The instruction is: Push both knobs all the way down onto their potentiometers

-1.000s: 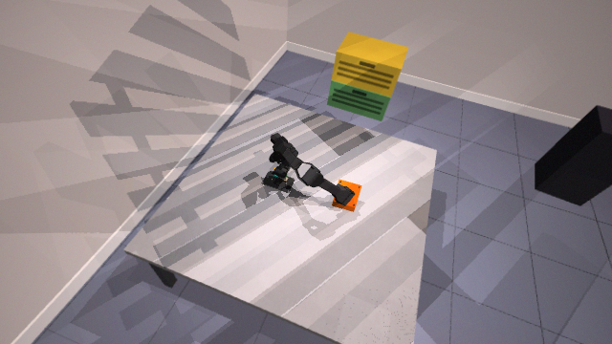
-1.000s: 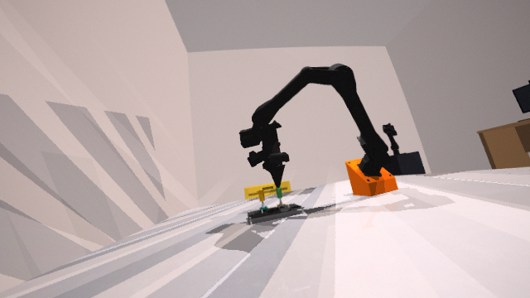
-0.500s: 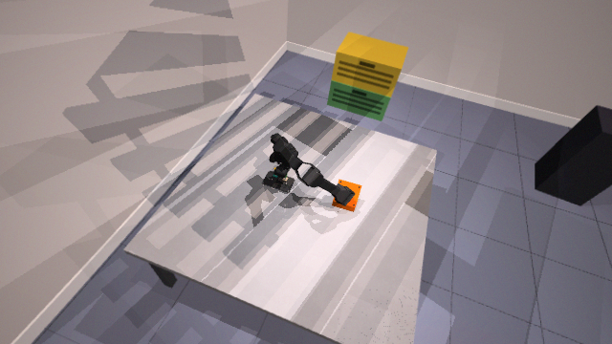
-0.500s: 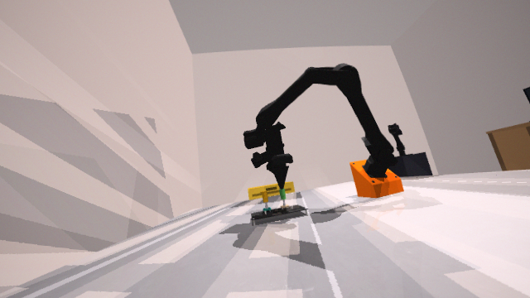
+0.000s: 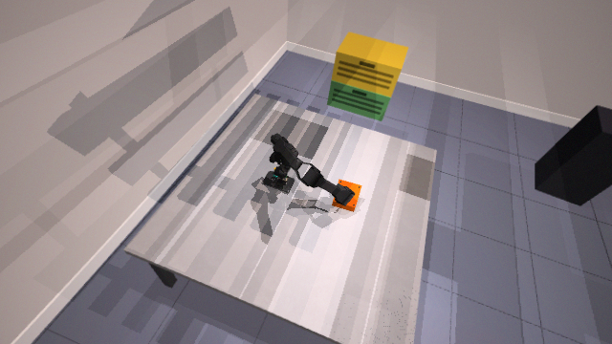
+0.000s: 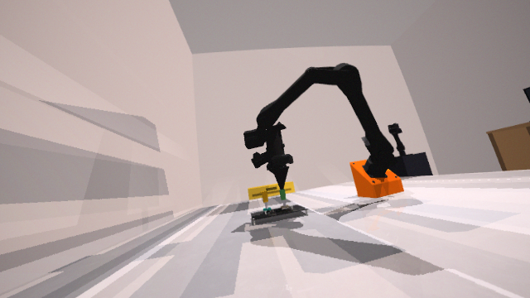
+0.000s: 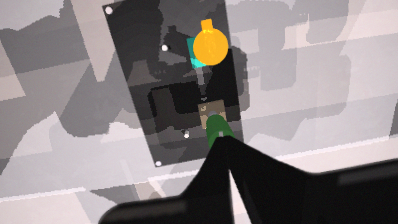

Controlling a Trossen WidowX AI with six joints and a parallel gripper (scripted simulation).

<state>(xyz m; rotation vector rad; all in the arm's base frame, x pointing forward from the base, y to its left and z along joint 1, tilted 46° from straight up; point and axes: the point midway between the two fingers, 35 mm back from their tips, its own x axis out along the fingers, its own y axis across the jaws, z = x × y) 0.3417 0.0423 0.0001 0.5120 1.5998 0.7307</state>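
My gripper tip is 10 mm above the green knob. Also, from my gripper tip: orange knob: 60 mm ahead, 10 mm to the left, 10 mm below.
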